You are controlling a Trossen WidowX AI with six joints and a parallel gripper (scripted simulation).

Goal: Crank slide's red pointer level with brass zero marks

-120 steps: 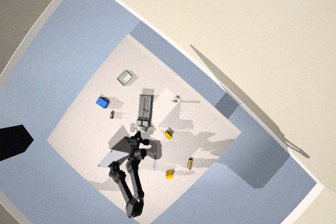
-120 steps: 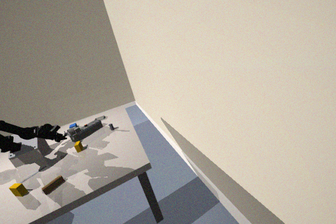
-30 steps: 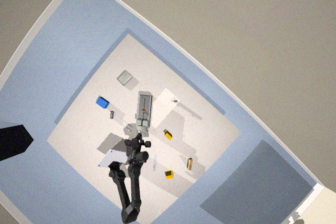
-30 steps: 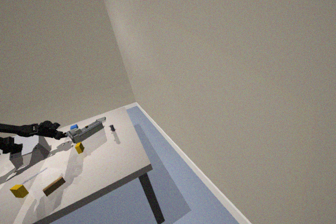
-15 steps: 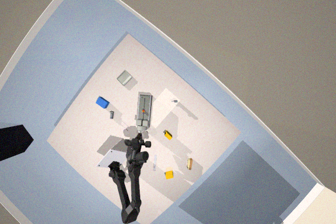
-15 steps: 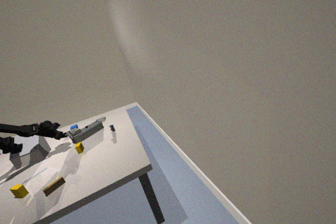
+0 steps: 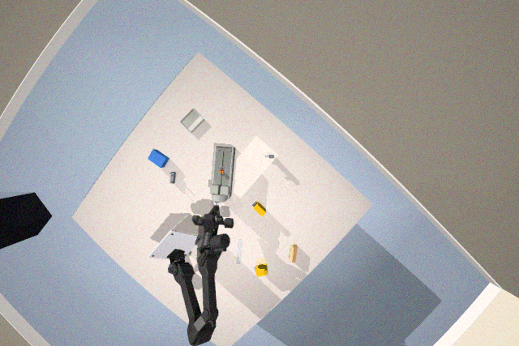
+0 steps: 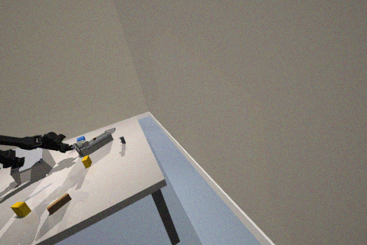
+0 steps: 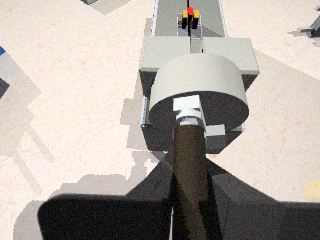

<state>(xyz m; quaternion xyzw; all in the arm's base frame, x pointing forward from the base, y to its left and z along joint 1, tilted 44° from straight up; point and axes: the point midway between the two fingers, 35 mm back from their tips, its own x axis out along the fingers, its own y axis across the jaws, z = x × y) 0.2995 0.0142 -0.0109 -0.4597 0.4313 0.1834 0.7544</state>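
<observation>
My gripper tip is now 2 cm below the crank. The rest, counted from my gripper tip: blue block (40 cm to the left, 9 cm behind, 7 cm below); dark brown crank handle (3 cm above, 1 cm to the right, 1 cm behind); red pointer (14 cm ahead, 10 cm to the left, 1 cm below).
</observation>
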